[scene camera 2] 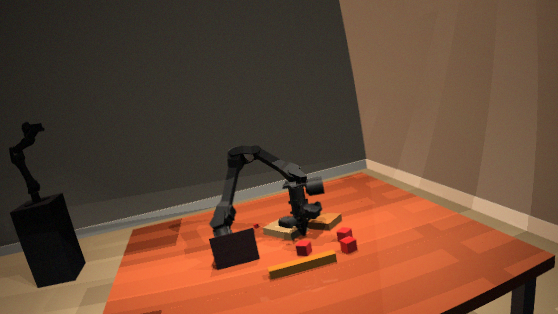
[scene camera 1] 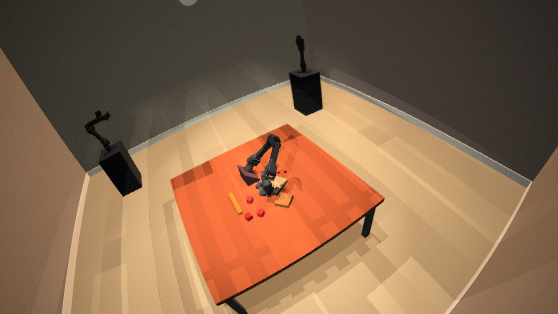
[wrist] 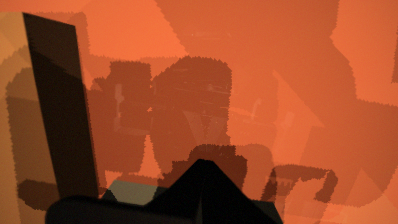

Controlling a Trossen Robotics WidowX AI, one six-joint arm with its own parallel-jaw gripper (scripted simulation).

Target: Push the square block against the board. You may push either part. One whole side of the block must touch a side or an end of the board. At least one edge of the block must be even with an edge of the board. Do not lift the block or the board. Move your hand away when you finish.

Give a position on a brown square block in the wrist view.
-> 53,155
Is the gripper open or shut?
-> Shut.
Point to a yellow bar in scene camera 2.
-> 288,268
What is the gripper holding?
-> Nothing.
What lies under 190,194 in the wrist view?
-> The gripper.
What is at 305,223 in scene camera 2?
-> The gripper.
